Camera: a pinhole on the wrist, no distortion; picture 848 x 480 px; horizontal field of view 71.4 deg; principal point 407.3 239.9 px. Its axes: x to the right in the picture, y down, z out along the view. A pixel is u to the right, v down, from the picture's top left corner.
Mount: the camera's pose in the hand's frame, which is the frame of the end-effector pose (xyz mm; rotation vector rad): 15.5 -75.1 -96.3 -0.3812 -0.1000 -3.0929
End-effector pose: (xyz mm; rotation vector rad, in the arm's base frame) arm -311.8 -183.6 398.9 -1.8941 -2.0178 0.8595
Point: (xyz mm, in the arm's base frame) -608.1 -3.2 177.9
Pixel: 215 347
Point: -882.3 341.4 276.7
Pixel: outside the picture
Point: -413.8 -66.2 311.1
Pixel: 194 179
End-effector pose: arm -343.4 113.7 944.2 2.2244 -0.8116 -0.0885
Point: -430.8 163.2 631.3
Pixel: outside the picture
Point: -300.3 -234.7 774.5
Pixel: 303 132
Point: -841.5 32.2 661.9
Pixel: outside the picture
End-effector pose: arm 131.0 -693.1 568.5 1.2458 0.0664 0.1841
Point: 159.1 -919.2 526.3
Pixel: 623 354
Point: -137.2 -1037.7 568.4
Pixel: outside the picture
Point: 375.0 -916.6 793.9
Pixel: 288 31
